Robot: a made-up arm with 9 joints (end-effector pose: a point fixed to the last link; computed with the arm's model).
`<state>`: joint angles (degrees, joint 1 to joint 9).
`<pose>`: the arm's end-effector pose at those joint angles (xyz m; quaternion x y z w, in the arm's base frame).
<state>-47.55 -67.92 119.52 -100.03 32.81 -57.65 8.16 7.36 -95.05</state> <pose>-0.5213 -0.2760 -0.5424 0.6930 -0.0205 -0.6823 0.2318</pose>
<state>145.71 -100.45 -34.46 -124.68 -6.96 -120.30 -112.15 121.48 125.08</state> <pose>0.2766 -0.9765 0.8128 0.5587 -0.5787 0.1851 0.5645</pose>
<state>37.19 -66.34 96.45 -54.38 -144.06 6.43 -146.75 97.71 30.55</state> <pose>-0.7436 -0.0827 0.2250 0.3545 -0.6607 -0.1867 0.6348</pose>
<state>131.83 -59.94 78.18 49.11 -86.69 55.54 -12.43 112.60 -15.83</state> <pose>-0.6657 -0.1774 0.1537 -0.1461 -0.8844 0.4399 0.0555</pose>
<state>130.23 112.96 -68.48 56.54 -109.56 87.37 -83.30 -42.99 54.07</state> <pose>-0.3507 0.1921 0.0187 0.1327 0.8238 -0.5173 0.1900</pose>
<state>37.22 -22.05 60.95 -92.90 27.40 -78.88 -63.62 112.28 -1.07</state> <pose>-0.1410 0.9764 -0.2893 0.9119 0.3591 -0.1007 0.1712</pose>
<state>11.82 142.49 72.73 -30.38 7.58 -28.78 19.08 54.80 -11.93</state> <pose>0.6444 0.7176 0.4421 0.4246 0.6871 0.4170 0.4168</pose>
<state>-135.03 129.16 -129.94 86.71 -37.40 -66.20 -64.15 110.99 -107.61</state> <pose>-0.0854 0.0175 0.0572 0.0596 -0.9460 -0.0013 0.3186</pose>
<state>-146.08 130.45 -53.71 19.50 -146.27 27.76 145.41 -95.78 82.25</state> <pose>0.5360 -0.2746 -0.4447 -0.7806 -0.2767 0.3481 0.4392</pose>
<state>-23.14 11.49 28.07 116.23 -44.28 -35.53 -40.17 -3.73 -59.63</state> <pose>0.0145 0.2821 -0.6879 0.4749 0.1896 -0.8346 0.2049</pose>
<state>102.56 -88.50 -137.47 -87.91 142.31 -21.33 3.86 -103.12 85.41</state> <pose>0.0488 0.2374 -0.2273 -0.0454 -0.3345 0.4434 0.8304</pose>
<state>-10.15 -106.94 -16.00 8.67 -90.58 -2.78 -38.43 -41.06 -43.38</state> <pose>-0.0412 0.1115 0.1206 -0.4490 0.7617 0.4670 0.0097</pose>
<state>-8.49 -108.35 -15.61 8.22 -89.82 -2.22 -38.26 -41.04 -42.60</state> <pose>-0.0389 0.1095 0.1308 -0.4434 0.7582 0.4780 0.0058</pose>
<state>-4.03 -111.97 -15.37 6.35 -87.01 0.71 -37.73 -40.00 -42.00</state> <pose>-0.0430 0.1051 0.1800 0.4092 -0.7633 -0.4996 0.0186</pose>
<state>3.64 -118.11 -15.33 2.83 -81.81 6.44 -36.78 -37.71 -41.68</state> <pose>-0.0409 0.0907 0.2772 0.3468 -0.7706 -0.5294 0.0752</pose>
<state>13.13 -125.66 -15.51 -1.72 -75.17 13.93 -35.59 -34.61 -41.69</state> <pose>-0.0110 0.0594 0.4017 0.2784 -0.7686 -0.5529 0.1615</pose>
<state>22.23 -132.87 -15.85 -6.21 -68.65 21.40 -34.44 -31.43 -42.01</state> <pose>0.0470 0.0190 0.5140 0.2271 -0.7559 -0.5586 0.2551</pose>
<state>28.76 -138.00 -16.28 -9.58 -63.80 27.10 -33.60 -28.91 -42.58</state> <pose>0.1044 -0.0107 0.5885 0.1982 -0.7433 -0.5490 0.3268</pose>
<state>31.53 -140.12 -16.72 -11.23 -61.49 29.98 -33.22 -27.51 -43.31</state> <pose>0.1334 -0.0188 0.6239 0.1822 -0.7402 -0.5369 0.3614</pose>
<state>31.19 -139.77 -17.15 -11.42 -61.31 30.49 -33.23 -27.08 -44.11</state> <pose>0.1330 -0.0098 0.6327 0.1709 -0.7464 -0.5291 0.3657</pose>
